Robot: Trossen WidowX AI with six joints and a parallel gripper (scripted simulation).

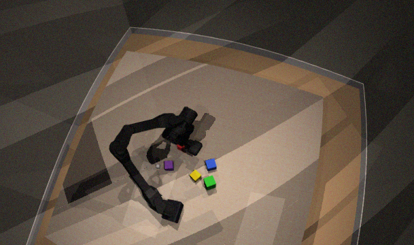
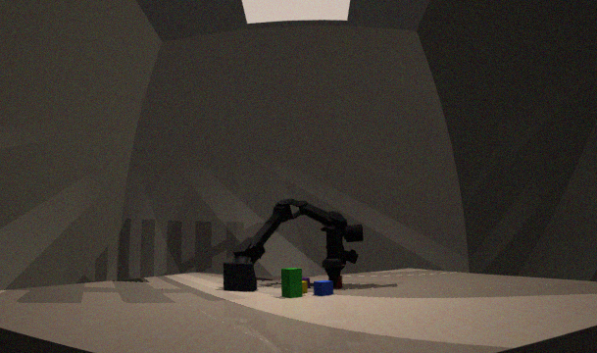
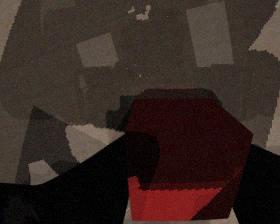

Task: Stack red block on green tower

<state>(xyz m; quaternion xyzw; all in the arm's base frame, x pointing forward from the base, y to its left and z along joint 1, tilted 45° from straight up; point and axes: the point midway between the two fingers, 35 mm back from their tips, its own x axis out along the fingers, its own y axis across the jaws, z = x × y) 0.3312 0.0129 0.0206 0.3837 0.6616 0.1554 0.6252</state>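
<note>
Now: the yellow block 13 cm behind my gripper tip, 9 cm to the right of it and 1 cm above it. The rest, counted from my gripper tip: purple block: 11 cm behind, 4 cm to the left, 1 cm above; then blue block: 15 cm to the right, 6 cm behind, 1 cm above; then red block: 1 cm above.
</note>
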